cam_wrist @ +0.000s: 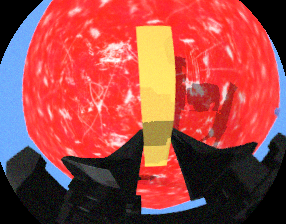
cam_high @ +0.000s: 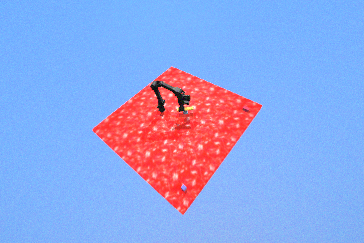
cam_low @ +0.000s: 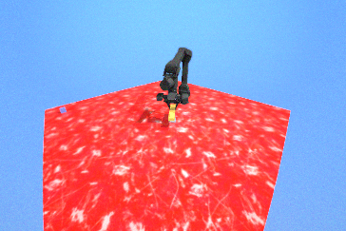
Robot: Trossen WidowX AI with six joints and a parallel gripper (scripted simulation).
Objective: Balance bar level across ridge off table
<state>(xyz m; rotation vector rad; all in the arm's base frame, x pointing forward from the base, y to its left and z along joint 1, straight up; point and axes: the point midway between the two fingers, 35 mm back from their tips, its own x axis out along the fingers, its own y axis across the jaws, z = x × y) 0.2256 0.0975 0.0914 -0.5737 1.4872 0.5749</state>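
My gripper tip is now 2 cm to the right of the yellow bar and 2 cm short of it. Also, from my gripper tip: blue cube: 60 cm to the right, 51 cm ahead, 4 cm below.
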